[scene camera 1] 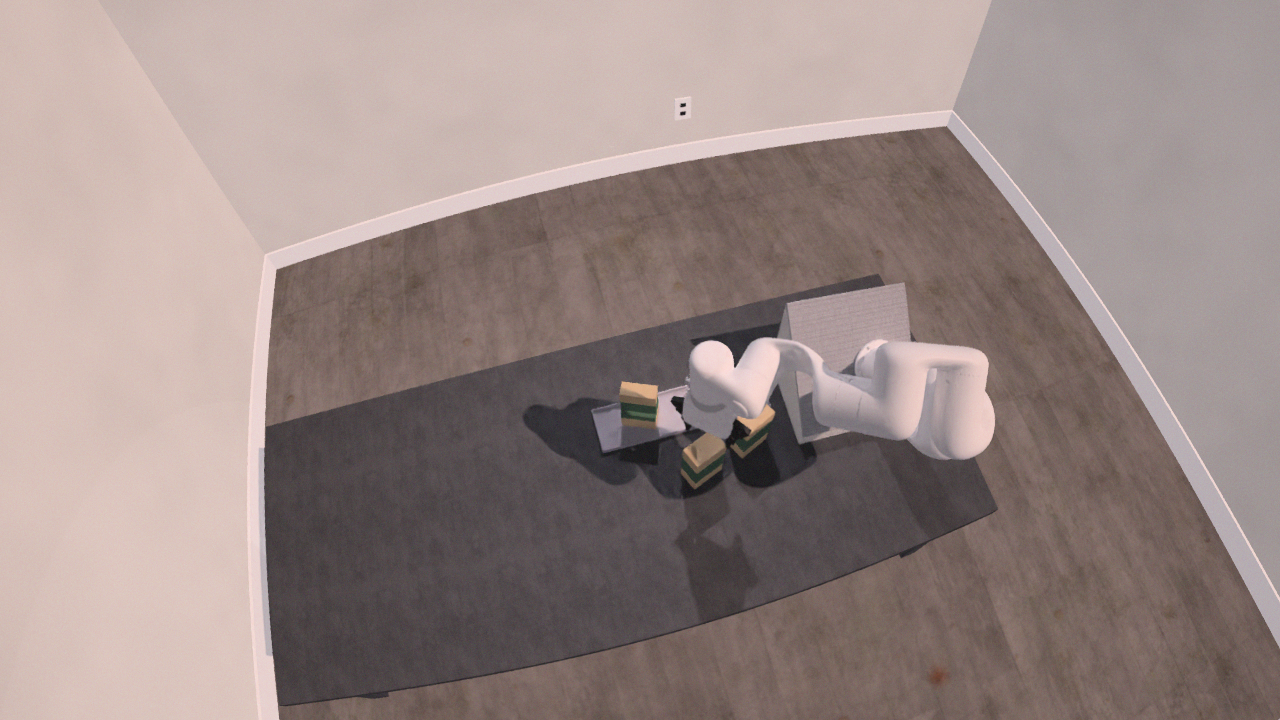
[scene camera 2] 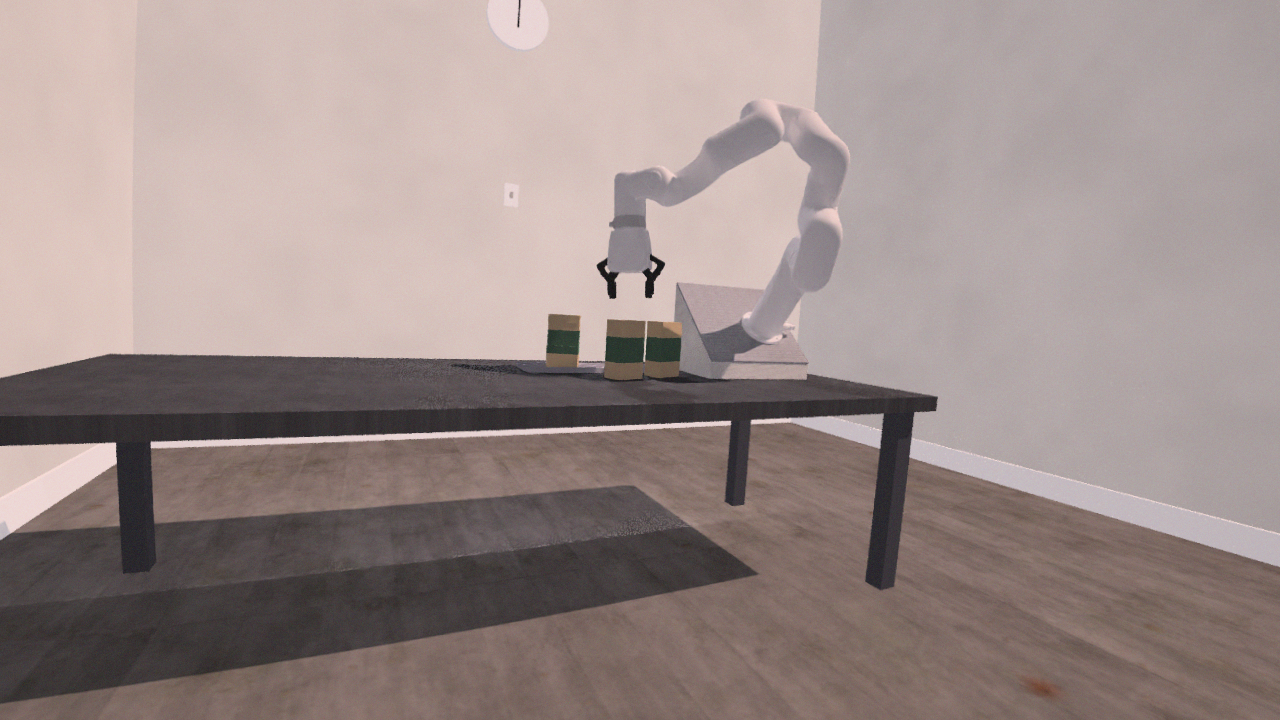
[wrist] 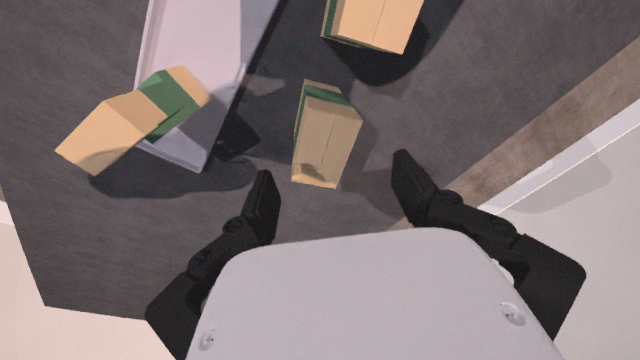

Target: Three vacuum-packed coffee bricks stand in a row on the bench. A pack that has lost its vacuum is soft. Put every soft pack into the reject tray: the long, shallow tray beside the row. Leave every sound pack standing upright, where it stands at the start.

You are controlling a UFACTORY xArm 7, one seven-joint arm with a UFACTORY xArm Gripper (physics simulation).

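Seen in the pictures: gripper, fingertip midpoint: [scene camera 1: 710,433] [scene camera 2: 630,298] [wrist: 332,176]; arm's base at its link origin: [scene camera 2: 761,328].
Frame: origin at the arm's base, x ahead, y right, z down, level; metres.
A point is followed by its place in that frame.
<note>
One coffee brick [scene camera 1: 639,407] {y 0.031, x 0.570, z 0.045 m} [scene camera 2: 563,342] {y 0.031, x 0.571, z 0.062 m} [wrist: 170,95] {y 0.033, x 0.529, z 0.060 m}, tan with a green band, stands upright in the far-left end of the shallow grey reject tray [scene camera 1: 617,440] {y -0.002, x 0.630, z 0.131 m} [wrist: 200,40] {y 0.051, x 0.480, z 0.131 m}. A second brick [scene camera 1: 702,463] {y -0.150, x 0.467, z -0.005 m} [scene camera 2: 624,349] {y -0.151, x 0.468, z 0.062 m} [wrist: 327,132] {y -0.104, x 0.436, z -0.006 m} stands upright on the bench beside the tray. A third brick [scene camera 1: 753,433] {y -0.095, x 0.338, z 0.020 m} [scene camera 2: 663,349] {y -0.101, x 0.347, z 0.062 m} [wrist: 377,22] {y -0.076, x 0.355, z -0.006 m} stands upright next to it, nearer the robot base; the hand partly hides it in scene camera 1. My gripper [scene camera 1: 709,418] {y -0.110, x 0.445, z -0.059 m} [scene camera 2: 630,293] {y -0.110, x 0.445, z -0.059 m} [wrist: 332,176] {y -0.110, x 0.445, z -0.059 m} is open and empty, fingers pointing down, above the second brick's top. Softness cannot be seen.
A light wedge-shaped stand [scene camera 1: 845,322] {y 0.087, x 0.075, z -0.078 m} [scene camera 2: 702,340] {y -0.045, x 0.211, z 0.038 m} bears the robot base at the right of the dark bench [scene camera 1: 465,537] {y -0.186, x 1.019, z 0.134 m} [scene camera 2: 268,385] {y -0.277, x 1.160, z 0.134 m}. The arm reaches over the bench from the stand. The third brick stands near the stand's left side.
</note>
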